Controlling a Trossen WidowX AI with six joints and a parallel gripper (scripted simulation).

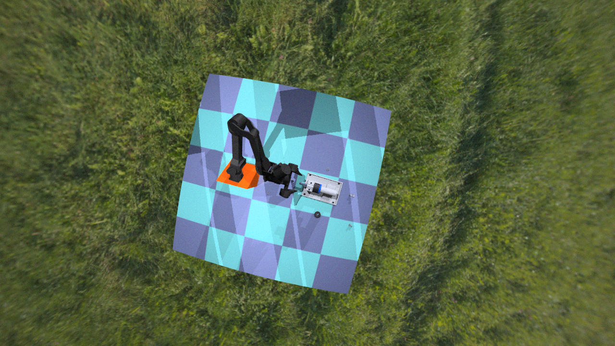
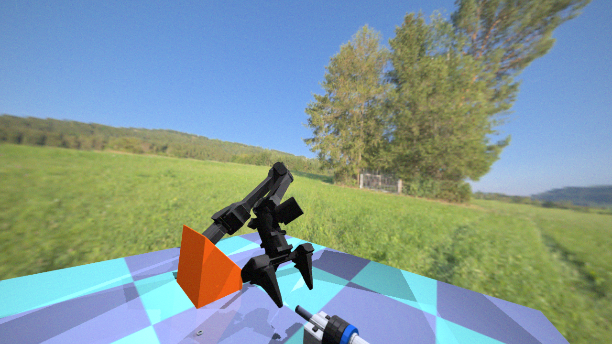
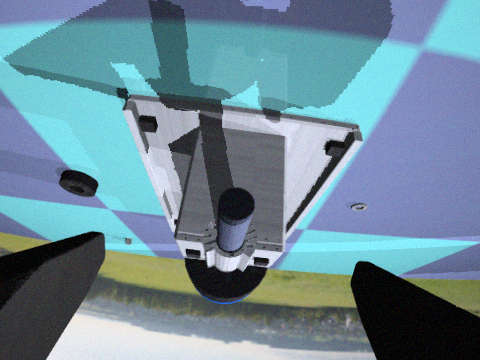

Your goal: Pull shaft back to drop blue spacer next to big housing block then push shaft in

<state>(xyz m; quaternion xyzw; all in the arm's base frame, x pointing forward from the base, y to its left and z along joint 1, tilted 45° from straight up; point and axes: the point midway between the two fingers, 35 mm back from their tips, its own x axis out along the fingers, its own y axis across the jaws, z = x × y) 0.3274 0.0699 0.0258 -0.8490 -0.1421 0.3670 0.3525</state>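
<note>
The grey shaft lies 80 mm ahead of my gripper tip and 20 mm below it. The rest, counted from my gripper tip: black spacer 100 mm ahead, 20 mm below; white baseplate 150 mm ahead, 50 mm below; blue spacer 120 mm ahead, 20 mm below.
</note>
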